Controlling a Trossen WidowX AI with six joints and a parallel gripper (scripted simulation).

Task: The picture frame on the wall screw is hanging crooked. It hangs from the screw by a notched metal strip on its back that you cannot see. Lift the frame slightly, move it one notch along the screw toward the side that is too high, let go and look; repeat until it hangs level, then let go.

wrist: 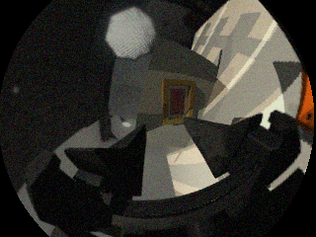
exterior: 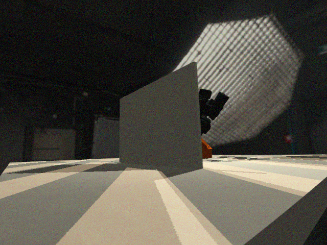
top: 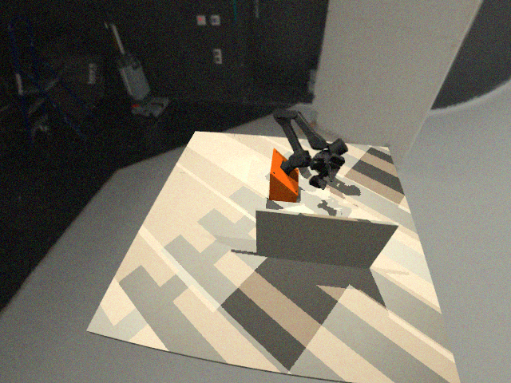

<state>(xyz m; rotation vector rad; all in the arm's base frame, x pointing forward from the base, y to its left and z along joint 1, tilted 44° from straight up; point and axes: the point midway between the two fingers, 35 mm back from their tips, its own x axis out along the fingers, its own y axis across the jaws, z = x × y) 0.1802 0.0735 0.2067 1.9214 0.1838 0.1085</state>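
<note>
Right now my gripper tip is 190 mm short of the picture frame and 90 mm above it. From my gripper tip the other things lie so: wall panel 200 mm ahead, 90 mm below.
</note>
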